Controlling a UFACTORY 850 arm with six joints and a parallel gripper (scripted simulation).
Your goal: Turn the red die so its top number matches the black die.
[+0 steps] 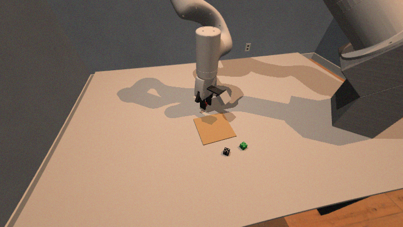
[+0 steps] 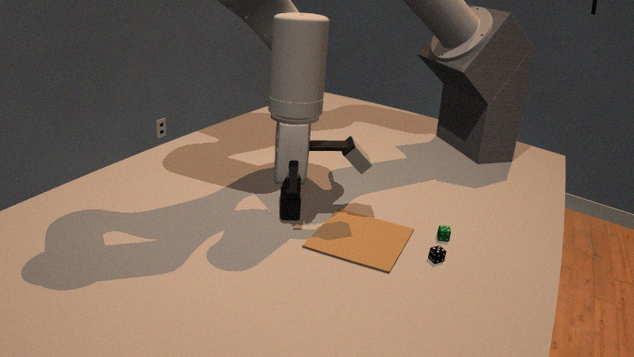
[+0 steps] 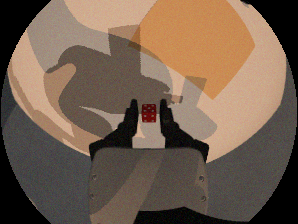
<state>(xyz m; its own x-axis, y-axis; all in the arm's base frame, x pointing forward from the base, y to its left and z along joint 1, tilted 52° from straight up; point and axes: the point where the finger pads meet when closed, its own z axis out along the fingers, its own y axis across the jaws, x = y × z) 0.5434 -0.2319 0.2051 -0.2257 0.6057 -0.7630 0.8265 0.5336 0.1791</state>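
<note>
Right now my hand is 10 mm to the left of the red die and 10 mm above it. Also, from my hand: green die 10 mm ahead, 260 mm to the left, 10 mm below; then black die 80 mm ahead, 250 mm to the left, 10 mm below; then mat 40 mm ahead, 130 mm to the left, 20 mm below.
</note>
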